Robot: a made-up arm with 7 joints.
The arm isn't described. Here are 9 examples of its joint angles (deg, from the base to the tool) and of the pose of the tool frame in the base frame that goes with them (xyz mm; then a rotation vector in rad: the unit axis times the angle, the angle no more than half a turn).
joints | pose
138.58 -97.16 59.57 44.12 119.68 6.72 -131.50 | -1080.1 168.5 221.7 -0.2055 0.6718 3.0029
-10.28 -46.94 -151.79 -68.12 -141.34 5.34 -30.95 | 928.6 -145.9 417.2 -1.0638 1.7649 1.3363
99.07 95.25 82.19 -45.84 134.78 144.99 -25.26 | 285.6 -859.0 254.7 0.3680 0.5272 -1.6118
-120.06 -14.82 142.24 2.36 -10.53 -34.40 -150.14 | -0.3 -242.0 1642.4 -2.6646 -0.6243 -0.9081
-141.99 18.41 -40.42 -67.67 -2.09 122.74 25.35 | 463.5 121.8 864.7 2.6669 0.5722 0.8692
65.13 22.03 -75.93 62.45 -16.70 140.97 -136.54 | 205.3 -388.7 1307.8 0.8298 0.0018 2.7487
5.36 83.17 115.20 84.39 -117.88 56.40 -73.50 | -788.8 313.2 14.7 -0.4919 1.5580 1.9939
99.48 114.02 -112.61 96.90 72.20 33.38 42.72 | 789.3 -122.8 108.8 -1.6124 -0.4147 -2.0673
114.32 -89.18 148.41 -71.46 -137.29 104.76 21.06 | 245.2 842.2 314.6 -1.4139 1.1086 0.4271
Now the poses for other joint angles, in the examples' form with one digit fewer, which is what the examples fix.
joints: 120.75 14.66 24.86 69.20 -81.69 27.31 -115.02
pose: -405 58 1537 -1.169 -1.836 -1.622
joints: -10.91 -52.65 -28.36 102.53 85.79 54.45 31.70
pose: 503 -517 183 1.997 1.845 -0.141
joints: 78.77 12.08 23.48 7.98 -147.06 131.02 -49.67
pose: -299 -160 1364 0.069 -1.255 -2.386
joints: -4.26 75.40 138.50 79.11 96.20 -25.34 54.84
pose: -704 234 -73 1.845 -1.526 0.636
